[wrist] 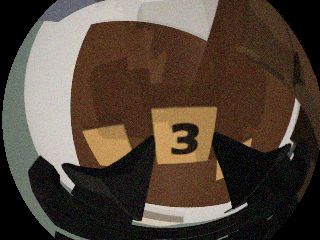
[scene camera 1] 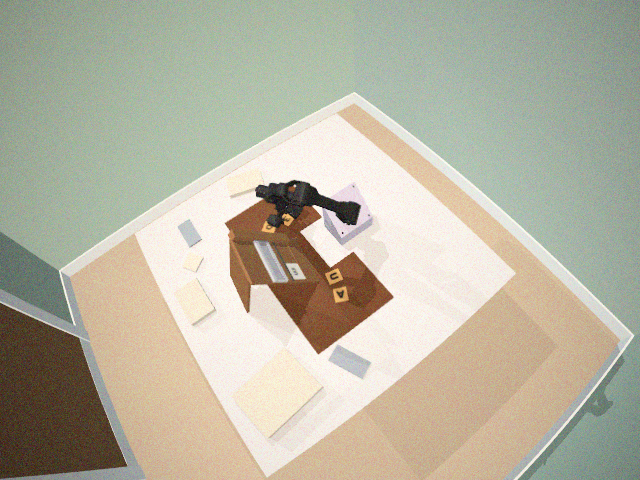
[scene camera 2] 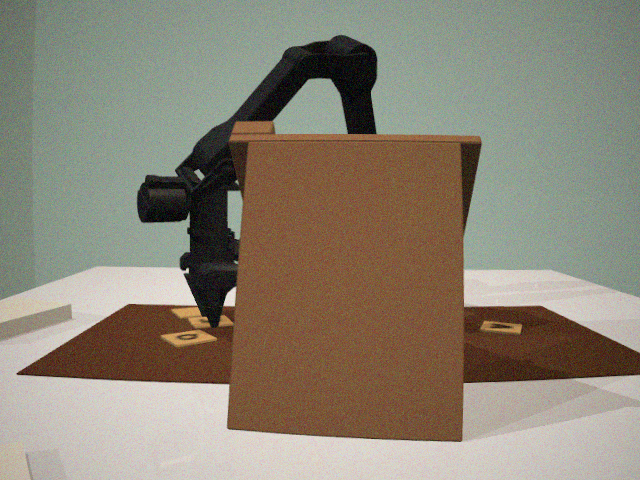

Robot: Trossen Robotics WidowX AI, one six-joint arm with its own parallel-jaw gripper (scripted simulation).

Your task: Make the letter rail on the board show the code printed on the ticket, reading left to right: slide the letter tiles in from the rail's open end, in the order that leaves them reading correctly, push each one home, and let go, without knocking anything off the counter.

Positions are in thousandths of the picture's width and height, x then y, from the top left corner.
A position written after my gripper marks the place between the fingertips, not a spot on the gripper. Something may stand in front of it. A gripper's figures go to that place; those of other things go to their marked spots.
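A letter tile (wrist: 339, 602) is 0.12 m from the lens. My own gripper (wrist: 577, 577) is 0.10 m from the lens, and there is another letter tile (wrist: 570, 565), 0.09 m from the lens.
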